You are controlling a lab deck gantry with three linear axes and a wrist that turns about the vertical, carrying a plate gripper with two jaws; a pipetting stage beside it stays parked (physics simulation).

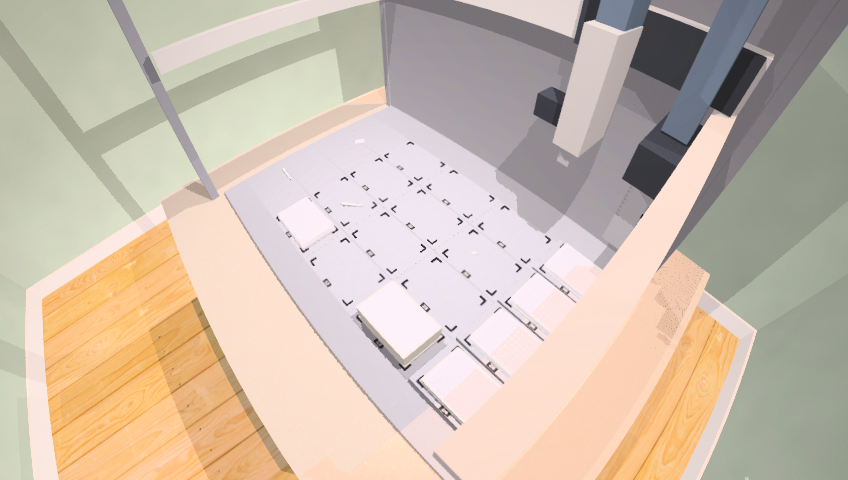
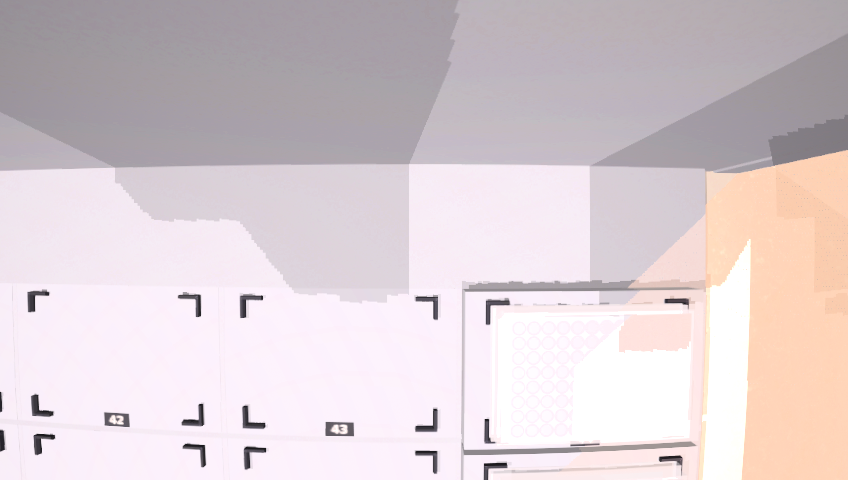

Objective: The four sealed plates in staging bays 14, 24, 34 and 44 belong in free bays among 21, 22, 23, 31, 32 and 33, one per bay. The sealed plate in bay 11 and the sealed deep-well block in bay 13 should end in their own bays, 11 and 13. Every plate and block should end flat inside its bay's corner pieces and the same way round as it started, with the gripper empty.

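Places are measured from the robot's base along level axes (x right, y down, z ahead), in millimetres.
Where they show: gripper, between the fingertips: [image 1: 623, 226]; robot's base, origin of its link: [image 1: 278, 218].
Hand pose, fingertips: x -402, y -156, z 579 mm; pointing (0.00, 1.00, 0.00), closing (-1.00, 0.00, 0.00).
Observation:
Each offset is from my fingertips to the top centre of the thing. "spot": to the spot under its first point.
Sealed plates lie in bay 14, with the plate @[dy +128, dx +359, dz -23 mm] [image 1: 455, 377] nearest the front, bay 24, with its plate @[dy +128, dx +252, dz -23 mm] [image 1: 499, 333], bay 34, with its plate @[dy +128, dx +145, dz -23 mm] [image 1: 535, 294] [image 2: 583, 474], and bay 44, with its plate @[dy +128, dx +38, dz -23 mm] [image 1: 564, 263] [image 2: 589, 380]. All look flat; the front beam hides parts of them. The sealed plate @[dy +142, dx +359, dz -515 mm] [image 1: 306, 221] sits in bay 11. The taller sealed deep-well block @[dy +114, dx +359, dz -187 mm] [image 1: 400, 318] sits in bay 13. Bays 21, 22, 23, 31, 32 and 33 show corner pieces and no plate. The gripper's dark body is high at the right rear; its jaws are hidden, so their state is unclear.
A white column [image 1: 595, 89] hangs over the rear of the deck. A pale beam [image 1: 618, 297] crosses the right side in front of the staging bays. Bay labels 42 @[spot: dy +156, dx +84, dz -351 mm] [image 2: 116, 419] and 43 @[spot: dy +156, dx +84, dz -187 mm] [image 2: 339, 428] show beside bay 44. A grey wall [image 1: 470, 89] stands behind the deck.

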